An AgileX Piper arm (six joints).
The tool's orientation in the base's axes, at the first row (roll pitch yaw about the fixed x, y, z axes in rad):
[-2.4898 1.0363 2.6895]
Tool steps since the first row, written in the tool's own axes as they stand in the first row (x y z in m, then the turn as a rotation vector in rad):
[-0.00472 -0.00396 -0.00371 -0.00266 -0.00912 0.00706]
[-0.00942 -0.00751 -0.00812 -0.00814 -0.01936 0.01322]
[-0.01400 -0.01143 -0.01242 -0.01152 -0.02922 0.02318]
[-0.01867 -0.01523 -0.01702 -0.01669 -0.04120 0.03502]
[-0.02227 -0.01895 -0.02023 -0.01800 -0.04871 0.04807]
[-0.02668 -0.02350 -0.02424 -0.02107 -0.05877 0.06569]
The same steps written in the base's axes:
[-0.00237 0.00015 0.00679 -0.00376 -0.01100 0.00225]
[-0.00466 0.00110 0.01372 -0.00745 -0.02241 0.00763]
[-0.00727 0.00181 0.02061 -0.01047 -0.03637 0.00956]
[-0.00985 0.00280 0.02767 -0.01374 -0.05336 0.01291]
[-0.01236 0.00290 0.03321 -0.01470 -0.06833 0.01107]
[-0.01546 0.00309 0.04004 -0.01533 -0.08879 0.00969]

